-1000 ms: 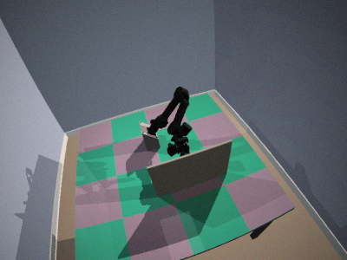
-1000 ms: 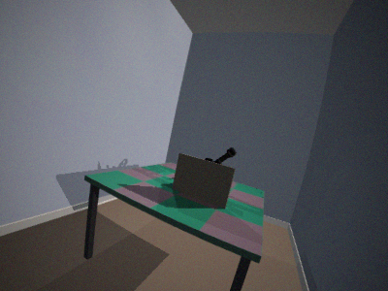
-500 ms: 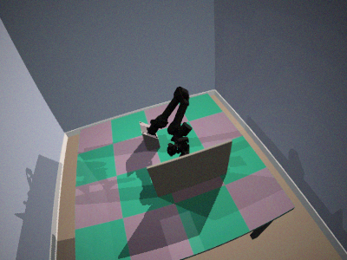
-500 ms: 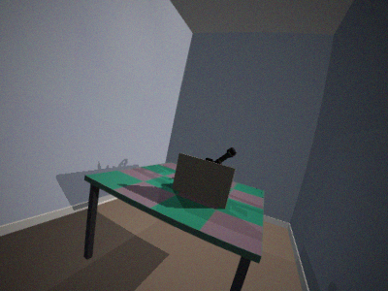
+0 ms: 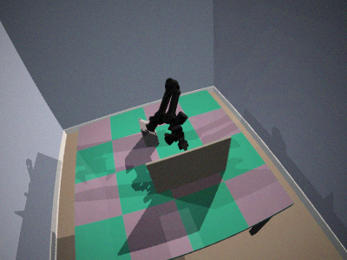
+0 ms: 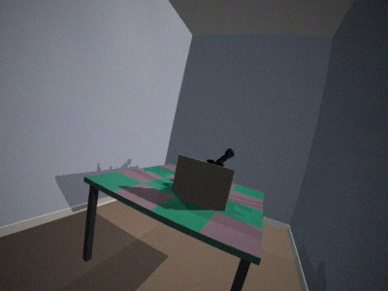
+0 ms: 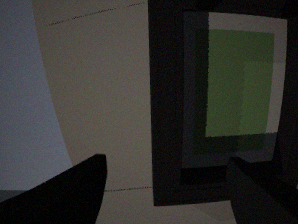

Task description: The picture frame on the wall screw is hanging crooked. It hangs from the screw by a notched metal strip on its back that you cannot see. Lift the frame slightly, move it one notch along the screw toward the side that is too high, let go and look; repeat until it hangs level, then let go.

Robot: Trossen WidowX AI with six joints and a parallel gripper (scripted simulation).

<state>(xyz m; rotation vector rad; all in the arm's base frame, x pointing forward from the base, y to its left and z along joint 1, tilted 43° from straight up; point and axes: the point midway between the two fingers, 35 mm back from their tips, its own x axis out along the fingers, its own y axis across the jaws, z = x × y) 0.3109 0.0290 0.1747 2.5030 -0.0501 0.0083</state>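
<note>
Now: the picture frame 8 cm ahead of my gripper tip and 5 cm below it. Also, from my gripper tip: wall panel 9 cm ahead, 6 cm below.
</note>
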